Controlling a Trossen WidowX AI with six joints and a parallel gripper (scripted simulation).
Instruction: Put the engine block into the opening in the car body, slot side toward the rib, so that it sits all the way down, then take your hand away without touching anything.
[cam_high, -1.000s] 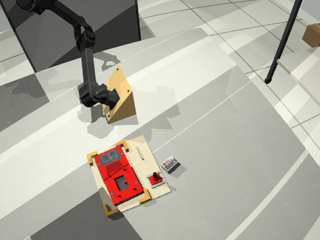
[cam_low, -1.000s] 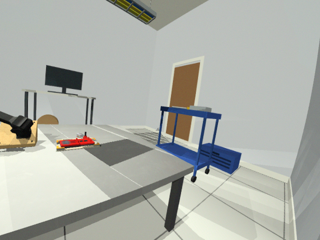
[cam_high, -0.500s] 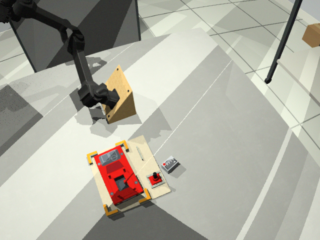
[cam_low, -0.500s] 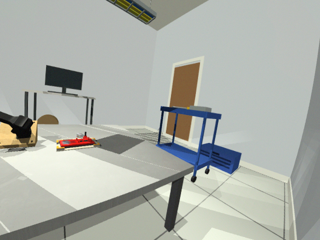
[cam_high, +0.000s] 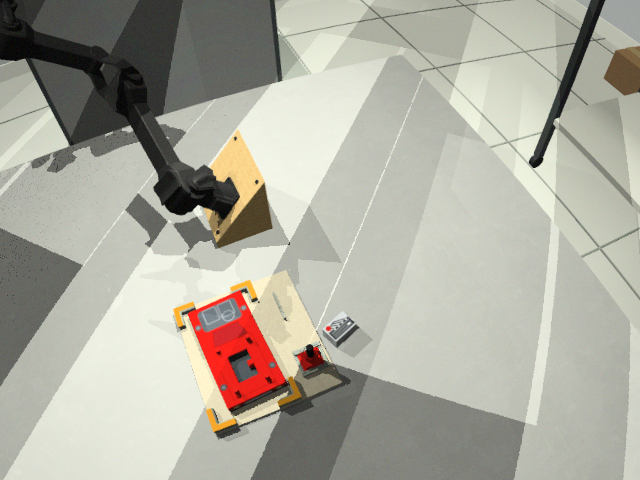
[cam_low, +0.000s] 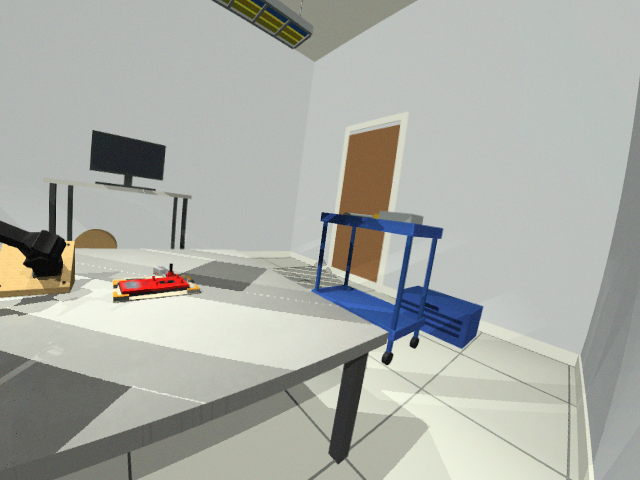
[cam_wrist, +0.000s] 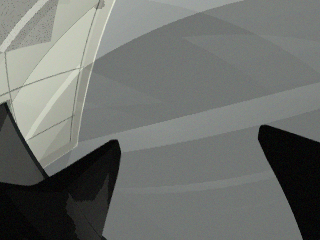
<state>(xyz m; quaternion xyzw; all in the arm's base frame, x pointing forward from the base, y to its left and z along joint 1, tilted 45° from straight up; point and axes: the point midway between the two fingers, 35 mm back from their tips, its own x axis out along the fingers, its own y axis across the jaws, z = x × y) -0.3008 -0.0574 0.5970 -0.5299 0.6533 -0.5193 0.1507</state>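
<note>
The grey engine block is 67 cm ahead of my gripper tip, 58 cm to the left of it and 41 cm below it.
</note>
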